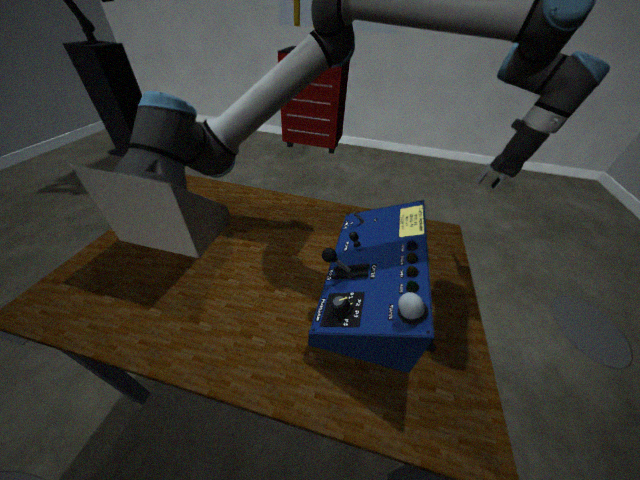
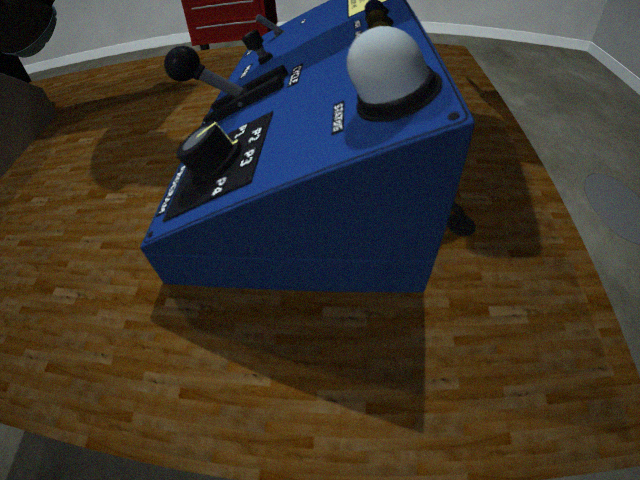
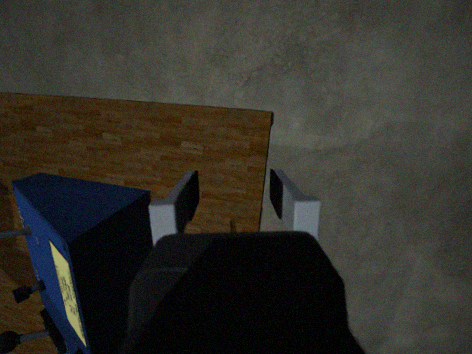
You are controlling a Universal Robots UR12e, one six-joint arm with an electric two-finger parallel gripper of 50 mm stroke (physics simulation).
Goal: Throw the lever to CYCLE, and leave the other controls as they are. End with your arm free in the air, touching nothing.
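Places are measured from the arm's base along level axes (x ahead, y left, z up), in centimetres.
Where they show: gripper, fingertip midpoint: (image 1: pixel 485 184) (image 3: pixel 234 184); arm's base at its link origin: (image 1: pixel 151 185).
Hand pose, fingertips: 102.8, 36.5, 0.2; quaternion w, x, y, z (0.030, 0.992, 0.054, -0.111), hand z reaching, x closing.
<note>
Each offset is from my fingertips to the top centre of the thing, as dx, dy, dz. "pt": to the spot under its first point. Level surfaces: height alone.
The lever, a black ball knob {-41.6, -42.7, -4.5} (image 1: pixel 329 254) (image 2: pixel 181 63) (image 3: pixel 9 341) on a grey rod, stands in a dark slot on the blue control console (image 1: pixel 387 258) (image 2: pixel 310 206) (image 3: pixel 45 255). It leans to the slot's end opposite the CYCLE label {pt -31.8, -42.7, -9.0} (image 1: pixel 373 271) (image 2: pixel 295 75). The label at that other end is too small to read. My gripper (image 1: pixel 489 180) (image 3: pixel 234 184) is open and empty, in the air beyond the console's note-bearing end, touching nothing.
The console also bears a program dial {-38.3, -54.7, -7.9} (image 1: pixel 340 302) (image 2: pixel 206 147) pointing near P1, a black-capped switch {-38.5, -30.7, -7.3} (image 1: pixel 353 236) (image 2: pixel 254 41), a small grey toggle {-39.7, -18.7, -8.1} (image 2: pixel 268 24), several round lamps and a white dome {pt -24.1, -57.1, -0.6} (image 1: pixel 411 305) (image 2: pixel 385 64). It stands on the wooden table {dz -21.1} (image 1: pixel 248 320) (image 2: pixel 206 413) (image 3: pixel 125 135).
</note>
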